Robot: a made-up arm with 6 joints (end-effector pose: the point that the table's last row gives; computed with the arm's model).
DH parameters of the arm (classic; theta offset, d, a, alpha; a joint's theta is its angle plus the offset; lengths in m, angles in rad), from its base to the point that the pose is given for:
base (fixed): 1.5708 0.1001 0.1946 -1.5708
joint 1: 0 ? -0.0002 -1.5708
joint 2: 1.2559 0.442 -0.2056 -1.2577
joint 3: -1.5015 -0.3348 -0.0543 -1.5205
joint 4: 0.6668 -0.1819 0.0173 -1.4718
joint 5: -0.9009 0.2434 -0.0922 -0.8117
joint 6: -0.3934 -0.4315 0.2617 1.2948
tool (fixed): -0.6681 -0.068 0 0
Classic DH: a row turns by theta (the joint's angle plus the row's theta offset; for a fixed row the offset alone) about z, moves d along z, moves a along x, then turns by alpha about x.
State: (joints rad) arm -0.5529 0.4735 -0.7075 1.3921 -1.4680 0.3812
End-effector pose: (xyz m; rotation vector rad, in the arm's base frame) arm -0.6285 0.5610 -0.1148 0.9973 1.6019 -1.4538
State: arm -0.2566 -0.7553 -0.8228 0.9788 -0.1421 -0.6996
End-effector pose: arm -0.1360 0.2522 -0.3689 0.7663 0.7224 0.0553
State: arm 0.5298 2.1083 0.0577 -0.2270 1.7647 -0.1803
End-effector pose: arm 0.5005 -0.0439 -0.4610 0.2223 0.3942 -0.8516
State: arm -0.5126 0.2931 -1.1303 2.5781 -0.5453 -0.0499
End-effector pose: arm -0.5365 0.8002 -0.0912 -1.9058 -1.9664 1.4268
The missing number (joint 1, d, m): 0.1108
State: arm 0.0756 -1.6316 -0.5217 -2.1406 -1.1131 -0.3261
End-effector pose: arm -0.6132 -0.3906 0.0790 0.5508 -2.3721 1.7758
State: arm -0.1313 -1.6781 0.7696 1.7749 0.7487 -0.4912
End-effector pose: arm -0.3041 -0.0005 0.0105 -2.0228 -1.1986 -1.7817
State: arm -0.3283 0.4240 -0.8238 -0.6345 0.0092 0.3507
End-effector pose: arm -0.1119 0.4715 -0.1802 -0.5631 0.8872 0.2929
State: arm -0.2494 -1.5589 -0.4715 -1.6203 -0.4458 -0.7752
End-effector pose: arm -0.6794 -0.0679 0.0210 0.2905 -1.9112 1.7114
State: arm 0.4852 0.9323 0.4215 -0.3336 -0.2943 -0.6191
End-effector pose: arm -0.3145 0.4557 -0.0129 -0.7502 -1.5050 -0.9540
